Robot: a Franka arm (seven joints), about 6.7 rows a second.
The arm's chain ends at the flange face. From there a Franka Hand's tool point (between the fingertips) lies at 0.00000 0.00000 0.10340 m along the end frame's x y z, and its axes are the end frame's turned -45 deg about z.
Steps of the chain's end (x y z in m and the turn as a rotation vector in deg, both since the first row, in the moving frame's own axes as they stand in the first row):
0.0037, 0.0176, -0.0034, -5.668, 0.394, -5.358
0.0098, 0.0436, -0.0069, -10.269, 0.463, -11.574
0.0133, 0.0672, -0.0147, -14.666, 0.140, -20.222
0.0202, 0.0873, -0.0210, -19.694, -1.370, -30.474
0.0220, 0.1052, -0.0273, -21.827, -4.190, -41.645
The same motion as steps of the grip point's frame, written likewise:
-0.0162, 0.0231, -0.0039, -4.286, -3.729, -5.358
-0.0349, 0.0525, -0.0086, -7.589, -6.934, -11.574
-0.0528, 0.0784, -0.0180, -10.469, -10.271, -20.222
-0.0666, 0.1048, -0.0269, -12.957, -14.894, -30.474
-0.0807, 0.1214, -0.0346, -12.471, -18.397, -41.645

